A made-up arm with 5 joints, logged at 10 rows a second.
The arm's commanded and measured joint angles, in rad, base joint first. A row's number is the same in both.
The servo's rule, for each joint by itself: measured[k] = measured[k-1] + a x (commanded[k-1-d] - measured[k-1]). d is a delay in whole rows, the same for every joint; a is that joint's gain. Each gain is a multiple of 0.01, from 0.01 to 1. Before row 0 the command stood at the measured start. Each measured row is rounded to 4 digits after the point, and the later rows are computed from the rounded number. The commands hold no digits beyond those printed.
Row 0, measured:
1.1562, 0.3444, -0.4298, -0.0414, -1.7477
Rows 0 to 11, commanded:
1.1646, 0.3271, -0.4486, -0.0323, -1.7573
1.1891, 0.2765, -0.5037, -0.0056, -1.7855
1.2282, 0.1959, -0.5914, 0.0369, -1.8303
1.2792, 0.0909, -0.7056, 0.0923, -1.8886
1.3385, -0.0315, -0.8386, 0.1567, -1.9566
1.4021, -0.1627, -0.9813, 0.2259, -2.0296
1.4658, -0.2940, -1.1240, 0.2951, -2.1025
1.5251, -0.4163, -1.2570, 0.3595, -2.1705
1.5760, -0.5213, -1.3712, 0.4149, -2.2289
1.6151, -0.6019, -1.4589, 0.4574, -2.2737
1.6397, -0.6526, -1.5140, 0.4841, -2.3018
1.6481, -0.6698, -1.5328, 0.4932, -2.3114
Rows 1 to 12, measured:
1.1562, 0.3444, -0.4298, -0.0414, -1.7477
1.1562, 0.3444, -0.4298, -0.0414, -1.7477
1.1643, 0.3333, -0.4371, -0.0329, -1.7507
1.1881, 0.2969, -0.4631, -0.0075, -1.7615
1.2266, 0.2323, -0.5131, 0.0338, -1.7828
1.2771, 0.1418, -0.5882, 0.0882, -1.8156
1.3360, 0.0309, -0.6859, 0.1519, -1.8593
1.3995, -0.0930, -0.8011, 0.2207, -1.9121
1.4631, -0.2216, -0.9270, 0.2899, -1.9711
1.5226, -0.3462, -1.0557, 0.3546, -2.0329
1.5739, -0.4583, -1.1787, 0.4107, -2.0937
1.6135, -0.5502, -1.2880, 0.4541, -2.1495
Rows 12 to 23, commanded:
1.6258, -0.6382, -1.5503, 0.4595, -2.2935
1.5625, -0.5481, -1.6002, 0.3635, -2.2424
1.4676, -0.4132, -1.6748, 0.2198, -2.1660
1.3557, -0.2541, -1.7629, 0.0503, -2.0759
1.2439, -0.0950, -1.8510, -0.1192, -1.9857
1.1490, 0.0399, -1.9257, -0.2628, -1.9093
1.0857, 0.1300, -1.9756, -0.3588, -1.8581
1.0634, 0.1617, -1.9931, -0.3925, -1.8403
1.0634, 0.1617, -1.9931, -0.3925, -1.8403
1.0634, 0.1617, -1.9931, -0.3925, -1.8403
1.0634, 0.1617, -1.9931, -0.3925, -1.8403
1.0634, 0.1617, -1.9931, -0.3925, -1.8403
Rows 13 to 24, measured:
1.6387, -0.6157, -1.3761, 0.4820, -2.1967
1.6477, -0.6503, -1.4372, 0.4924, -2.2323
1.6267, -0.6426, -1.4813, 0.4618, -2.2513
1.5651, -0.5821, -1.5277, 0.3704, -2.2485
1.4715, -0.4740, -1.5851, 0.2303, -2.2229
1.3603, -0.3333, -1.6544, 0.0629, -2.1773
1.2486, -0.1808, -1.7311, -0.1065, -2.1179
1.1530, -0.0396, -1.8070, -0.2519, -2.0532
1.0884, 0.0689, -1.8728, -0.3513, -1.9927
1.0644, 0.1283, -1.9197, -0.3896, -1.9455
1.0634, 0.1497, -1.9483, -0.3923, -1.9129
1.0634, 0.1574, -1.9658, -0.3925, -1.8904

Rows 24 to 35, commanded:
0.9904, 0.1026, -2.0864, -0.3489, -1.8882
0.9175, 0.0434, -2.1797, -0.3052, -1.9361
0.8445, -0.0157, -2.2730, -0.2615, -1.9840
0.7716, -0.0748, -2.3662, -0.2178, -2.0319
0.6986, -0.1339, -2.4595, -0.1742, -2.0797
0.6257, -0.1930, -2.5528, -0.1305, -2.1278
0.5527, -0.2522, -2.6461, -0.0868, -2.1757
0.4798, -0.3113, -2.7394, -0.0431, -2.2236
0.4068, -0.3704, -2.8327, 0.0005, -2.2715
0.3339, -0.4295, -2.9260, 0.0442, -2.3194
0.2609, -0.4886, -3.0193, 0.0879, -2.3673
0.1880, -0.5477, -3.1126, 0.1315, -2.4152
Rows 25 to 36, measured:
1.0634, 0.1602, -1.9764, -0.3925, -1.8749
1.0634, 0.1612, -1.9829, -0.3925, -1.8642
0.9933, 0.1237, -2.0233, -0.3520, -1.8716
0.9205, 0.0723, -2.0843, -0.3085, -1.8916
0.8475, 0.0160, -2.1579, -0.2648, -1.9202
0.7746, -0.0421, -2.2391, -0.2211, -1.9548
0.7016, -0.1009, -2.3251, -0.1775, -1.9935
0.6287, -0.1598, -2.4139, -0.1338, -2.0351
0.5557, -0.2189, -2.5045, -0.0901, -2.0787
0.4828, -0.2780, -2.5961, -0.0464, -2.1236
0.4098, -0.3371, -2.6884, -0.0028, -2.1694
0.3369, -0.3962, -2.7811, 0.0409, -2.2159

